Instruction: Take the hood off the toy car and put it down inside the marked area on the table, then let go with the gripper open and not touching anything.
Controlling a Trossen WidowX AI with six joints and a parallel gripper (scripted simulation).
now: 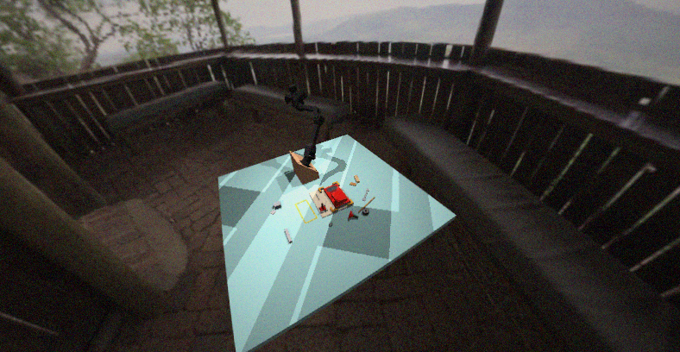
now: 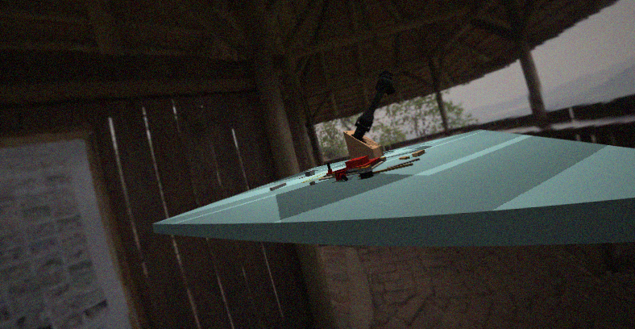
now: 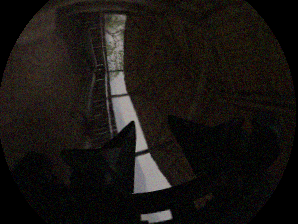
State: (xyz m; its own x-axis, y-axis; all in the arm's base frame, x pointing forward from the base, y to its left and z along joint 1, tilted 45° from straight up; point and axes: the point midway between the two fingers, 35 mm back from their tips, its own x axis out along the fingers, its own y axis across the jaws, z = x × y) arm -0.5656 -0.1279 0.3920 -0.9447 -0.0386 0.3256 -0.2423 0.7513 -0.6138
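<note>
My gripper tip is 930 mm short of the red hood, 500 mm above it and 100 mm to the left of it. The rest, counted from my gripper tip: grey bar 1010 mm ahead, 530 mm below, 500 mm to the right; dark wheel 1120 mm ahead, 530 mm below, 10 mm to the right; wooden rod 1070 mm ahead, 530 mm below, 30 mm to the left.
</note>
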